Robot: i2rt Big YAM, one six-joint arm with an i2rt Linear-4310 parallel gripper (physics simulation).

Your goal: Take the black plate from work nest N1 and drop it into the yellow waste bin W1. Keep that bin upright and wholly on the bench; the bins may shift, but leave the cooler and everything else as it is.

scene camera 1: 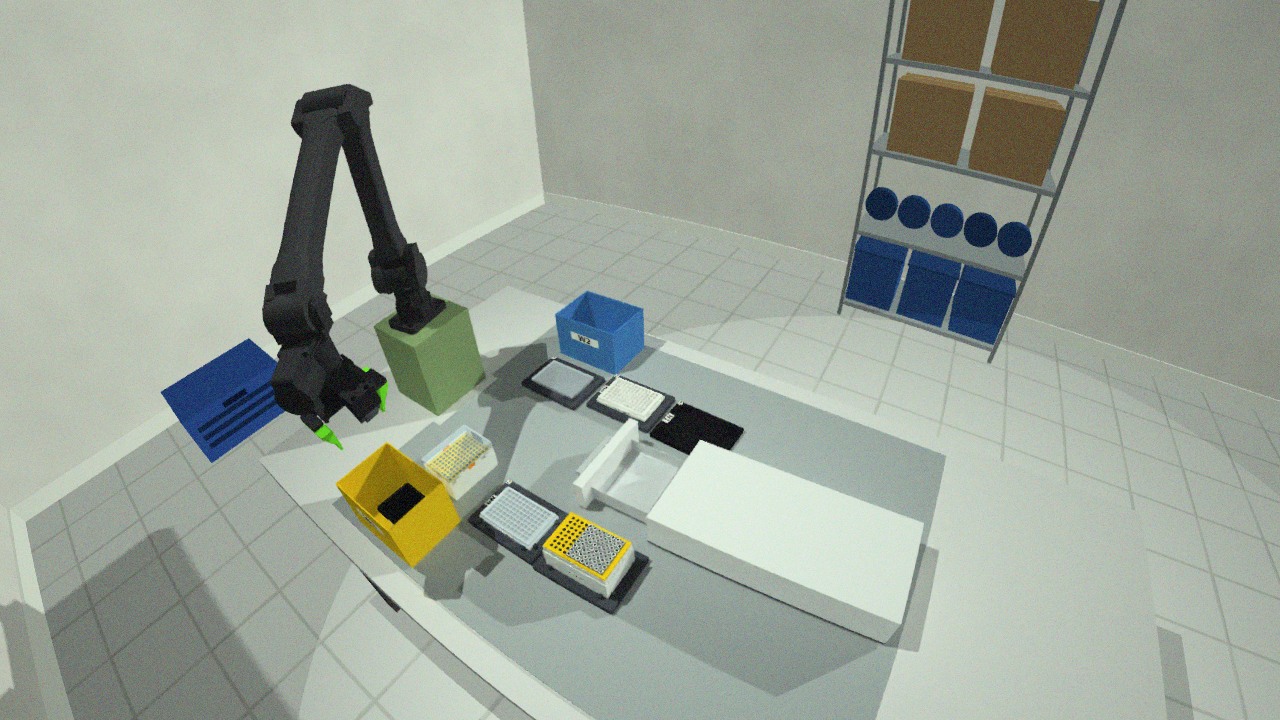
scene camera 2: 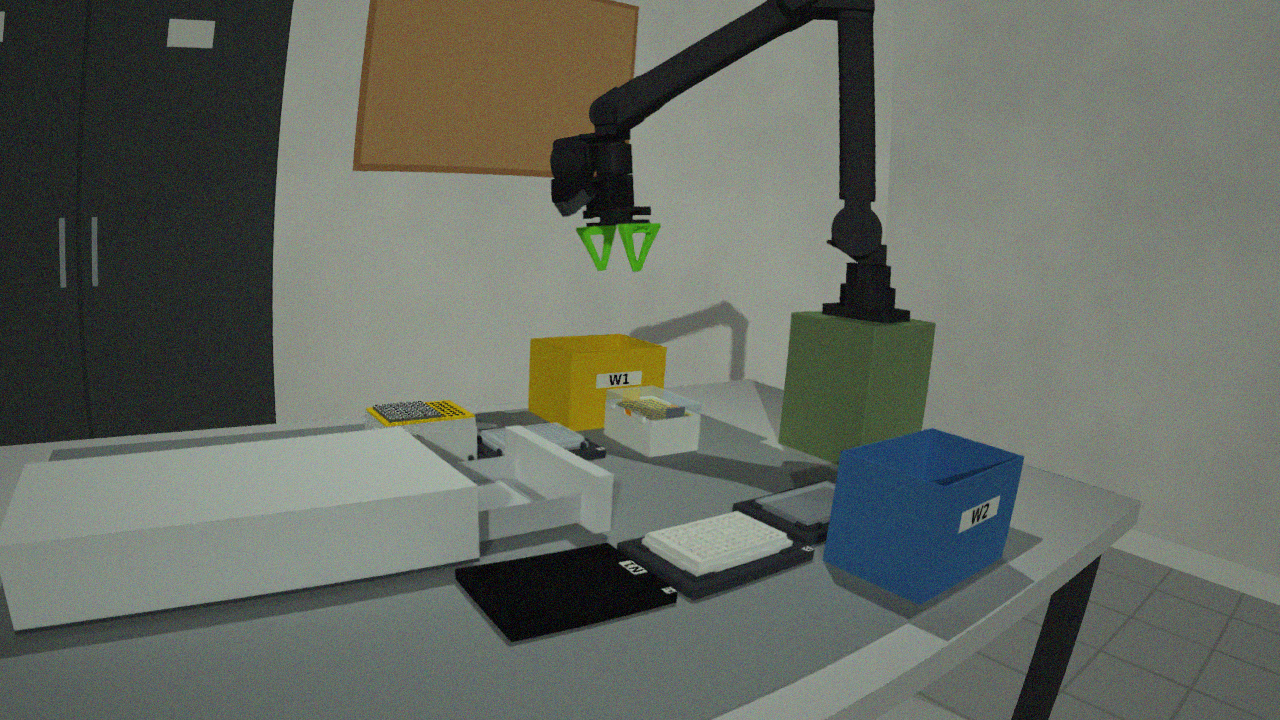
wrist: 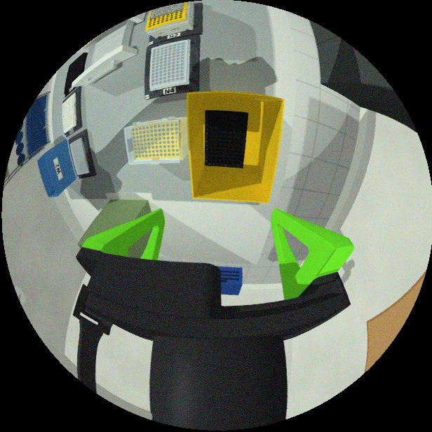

Observation:
I see my gripper, a black plate, a yellow waste bin W1, a blue bin W2, a white drawer unit and a white plate.
My gripper shows as well in scene camera 1 and in the wrist view.

